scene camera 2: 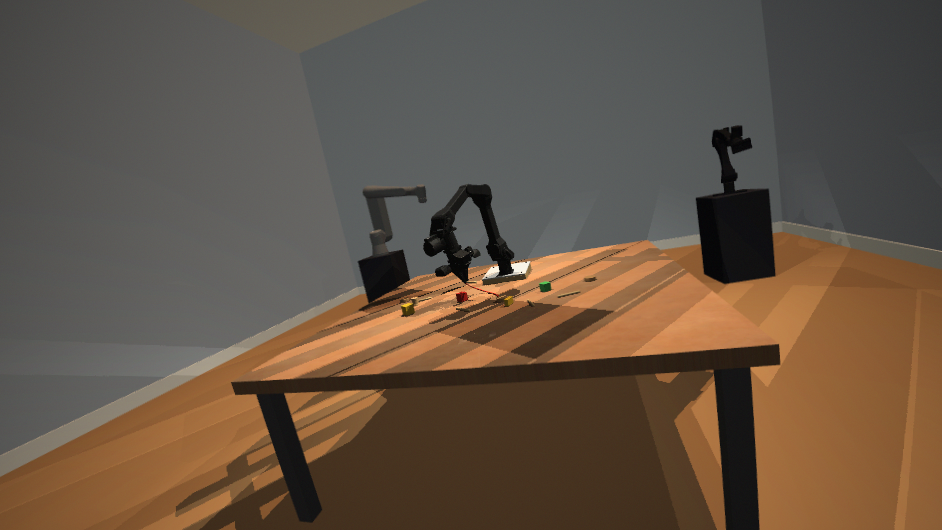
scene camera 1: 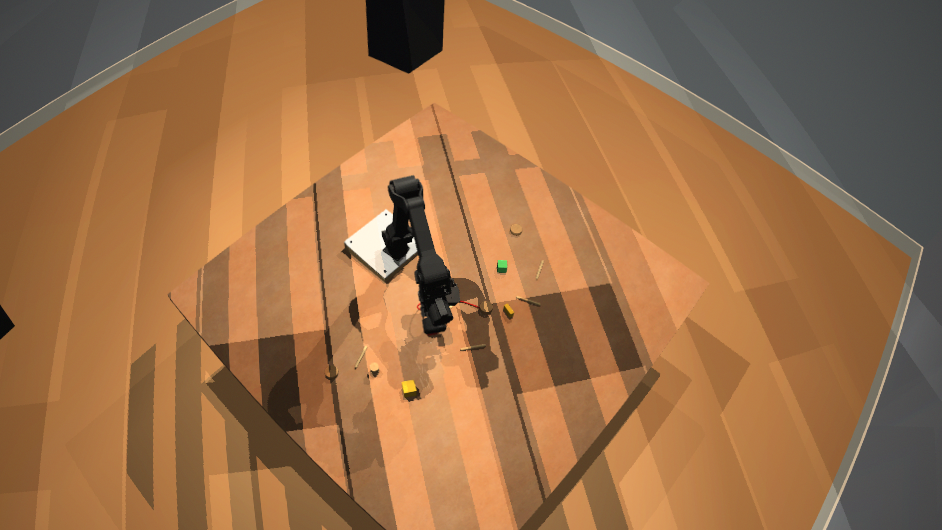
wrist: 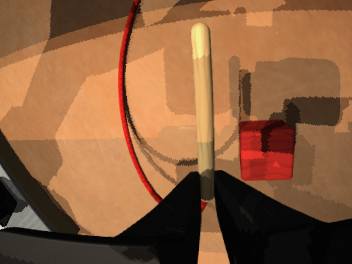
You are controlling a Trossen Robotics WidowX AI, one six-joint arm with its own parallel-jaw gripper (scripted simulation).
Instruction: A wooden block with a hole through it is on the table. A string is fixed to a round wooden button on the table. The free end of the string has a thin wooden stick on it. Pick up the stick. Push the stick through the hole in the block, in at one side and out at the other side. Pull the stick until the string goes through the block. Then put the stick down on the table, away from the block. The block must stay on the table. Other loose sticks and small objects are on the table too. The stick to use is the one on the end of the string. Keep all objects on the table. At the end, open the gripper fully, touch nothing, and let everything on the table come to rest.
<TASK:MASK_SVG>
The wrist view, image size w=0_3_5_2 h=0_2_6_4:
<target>gripper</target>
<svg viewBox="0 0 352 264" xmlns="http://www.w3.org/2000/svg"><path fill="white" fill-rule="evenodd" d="M200 173L189 173L164 199L157 203L152 211L141 217L135 224L129 225L127 231L123 231L120 235L113 237L77 235L77 233L76 235L69 235L69 233L17 227L0 229L0 264L197 264L201 233ZM213 171L213 192L215 192L217 209L216 217L221 228L225 251L227 251L229 256L229 264L352 264L352 219L332 221L332 223L325 221L324 223L324 221L313 219L313 217L305 215L305 213L301 213L297 209L288 208L287 205L273 200L268 195L265 196L263 192L249 187L243 180L235 179L235 176L229 175L223 169L215 169Z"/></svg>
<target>red block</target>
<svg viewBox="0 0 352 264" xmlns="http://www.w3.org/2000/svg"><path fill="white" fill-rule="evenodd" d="M240 121L241 180L291 180L293 177L295 129L289 127L283 120Z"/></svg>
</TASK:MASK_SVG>
